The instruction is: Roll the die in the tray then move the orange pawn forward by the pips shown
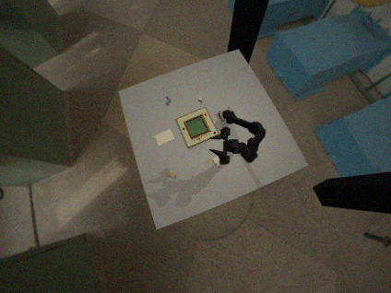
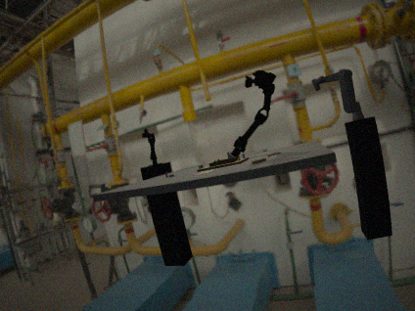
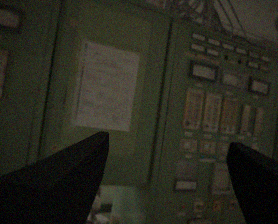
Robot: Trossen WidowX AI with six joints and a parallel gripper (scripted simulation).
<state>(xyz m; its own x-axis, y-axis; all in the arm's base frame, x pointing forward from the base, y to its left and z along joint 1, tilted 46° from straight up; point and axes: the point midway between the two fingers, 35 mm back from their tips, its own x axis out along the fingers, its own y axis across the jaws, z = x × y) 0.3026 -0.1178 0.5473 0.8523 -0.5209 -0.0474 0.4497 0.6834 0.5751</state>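
Now: the white die 170 mm behind my gripper tip, 530 mm to the right of it and 520 mm below it. From my gripper tip the other things lie so: blue pawn (150 mm behind, 190 mm to the right, 510 mm below); green tray (30 mm behind, 300 mm to the right, 530 mm below); tan block (310 mm ahead, 20 mm to the right, 530 mm below).
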